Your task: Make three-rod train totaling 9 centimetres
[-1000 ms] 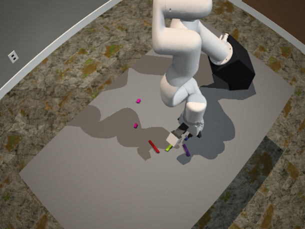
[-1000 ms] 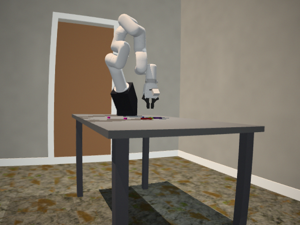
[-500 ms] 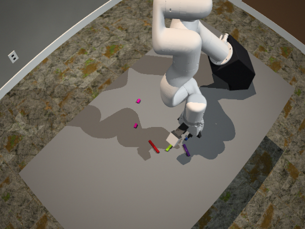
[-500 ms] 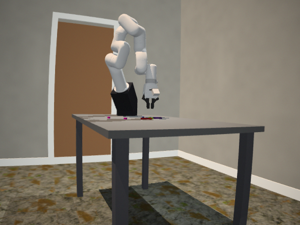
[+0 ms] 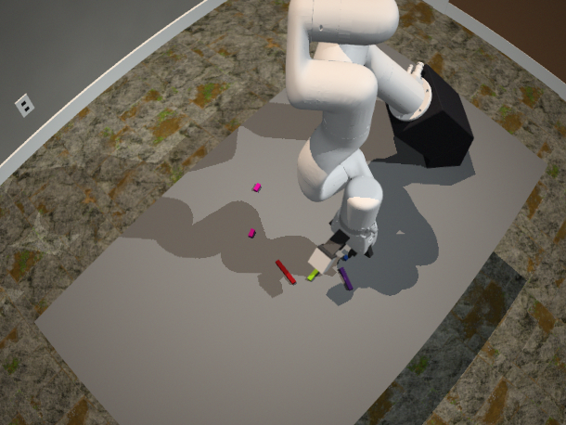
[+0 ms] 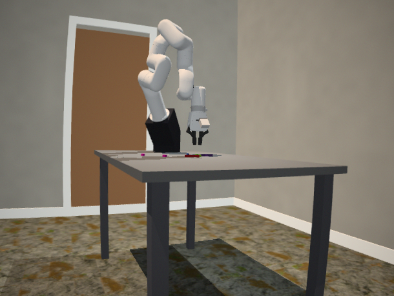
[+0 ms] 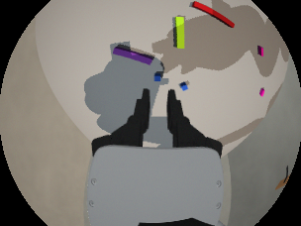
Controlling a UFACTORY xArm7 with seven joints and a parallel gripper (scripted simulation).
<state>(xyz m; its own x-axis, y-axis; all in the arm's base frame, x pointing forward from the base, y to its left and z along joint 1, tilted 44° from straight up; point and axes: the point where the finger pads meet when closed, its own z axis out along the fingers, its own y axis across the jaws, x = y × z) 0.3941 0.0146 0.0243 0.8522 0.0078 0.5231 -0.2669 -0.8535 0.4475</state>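
My gripper is now 70 mm above the blue rod. Also, from my hand: lime rod: 70 mm below, 70 mm ahead, 50 mm to the right; then purple rod: 70 mm below, 50 mm ahead, 20 mm to the left; then red rod: 120 mm to the right, 100 mm ahead, 70 mm below.
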